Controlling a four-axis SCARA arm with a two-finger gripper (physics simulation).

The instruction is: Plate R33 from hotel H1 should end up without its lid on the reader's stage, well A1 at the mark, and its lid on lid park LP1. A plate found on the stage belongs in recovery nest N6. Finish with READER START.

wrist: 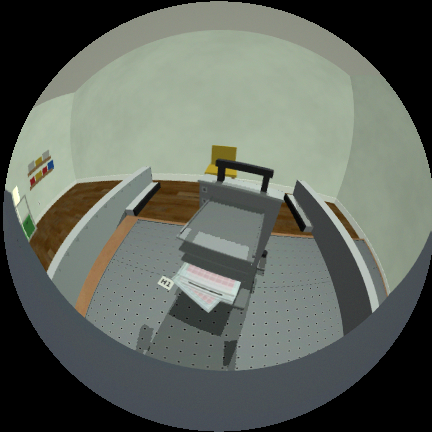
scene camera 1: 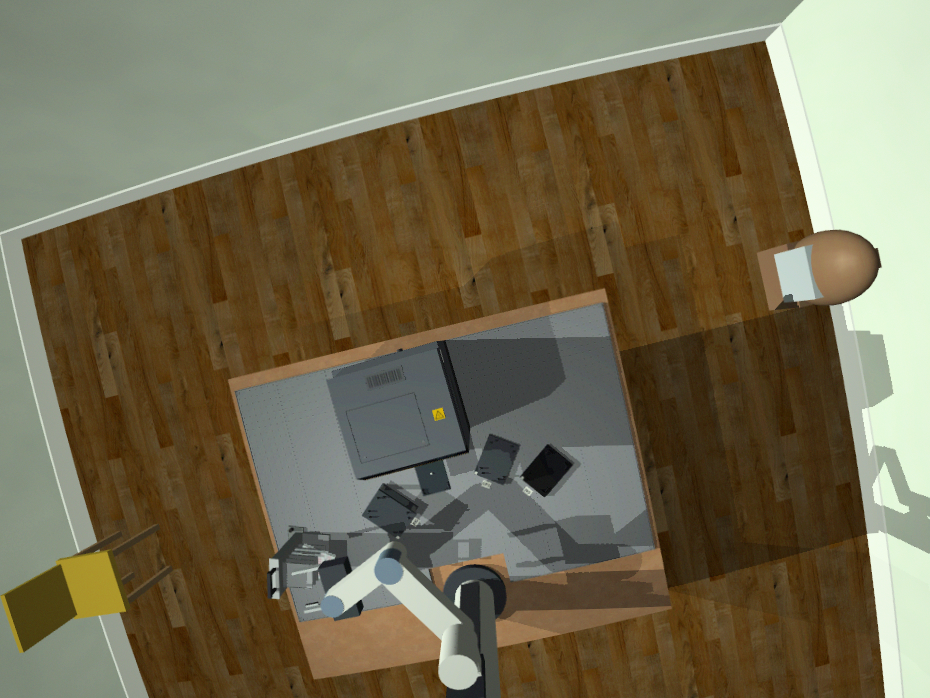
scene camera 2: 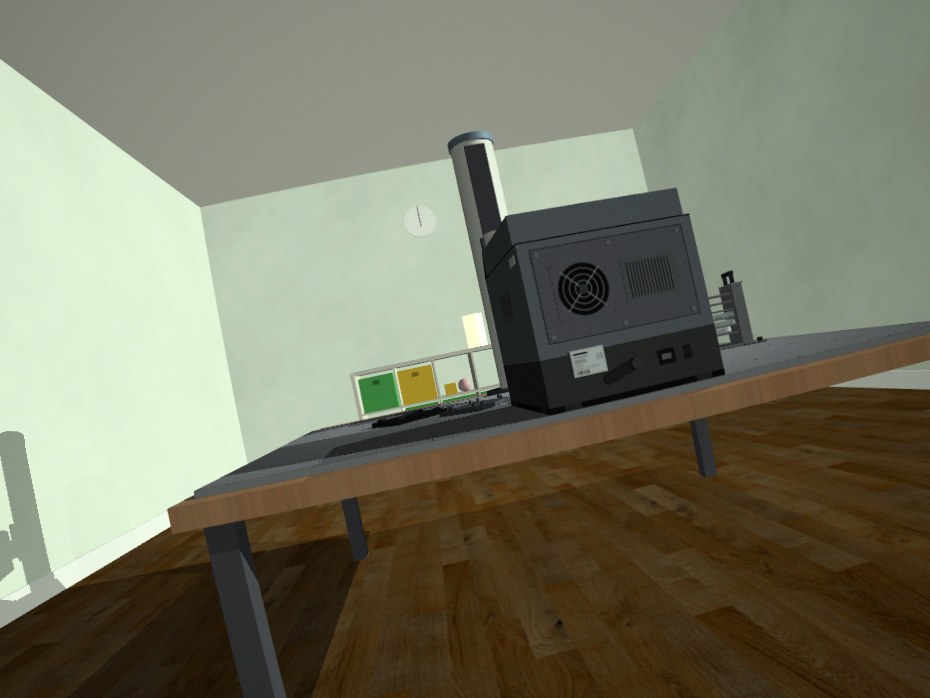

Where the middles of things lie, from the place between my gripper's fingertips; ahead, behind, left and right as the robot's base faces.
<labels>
The reader stage [scene camera 1: 438, 481] is 500 mm to the right of my hand, 280 mm ahead of it and 110 mm below it. From my hand the other things lie so: black pad [scene camera 1: 546, 470]: 900 mm to the right, 230 mm below, 130 mm ahead; then LP1 pad [scene camera 1: 498, 454]: 730 mm to the right, 230 mm below, 210 mm ahead.
</labels>
